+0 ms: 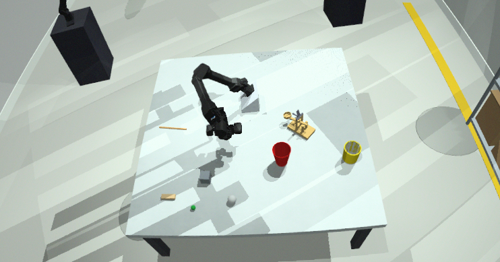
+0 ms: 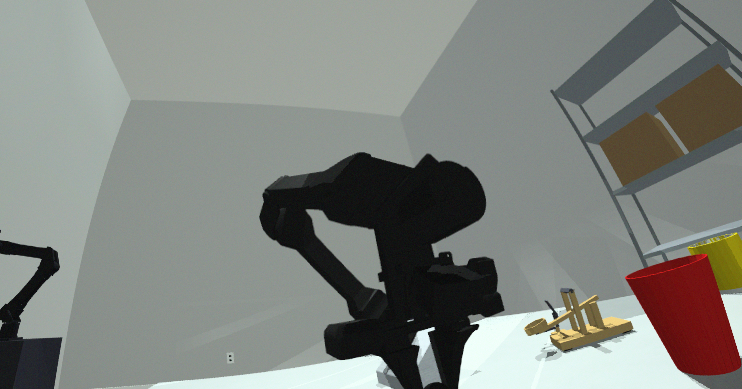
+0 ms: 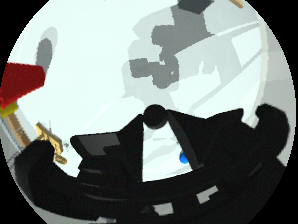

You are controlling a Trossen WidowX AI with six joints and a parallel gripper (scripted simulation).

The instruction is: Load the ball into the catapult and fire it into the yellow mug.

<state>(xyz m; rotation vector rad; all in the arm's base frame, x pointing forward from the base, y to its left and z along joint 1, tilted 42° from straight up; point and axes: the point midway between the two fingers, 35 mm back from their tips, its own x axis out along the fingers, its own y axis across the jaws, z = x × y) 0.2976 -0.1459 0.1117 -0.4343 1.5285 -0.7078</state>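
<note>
My gripper tip is 41 cm to the right of the wooden catapult, 5 cm past it and 1 cm above it. The rest, counted from my gripper tip: black ball (1 cm above); grey cube (20 cm ahead, 14 cm to the right, 4 cm below); blue ball (22 cm behind, 7 cm to the right, 4 cm below).
</note>
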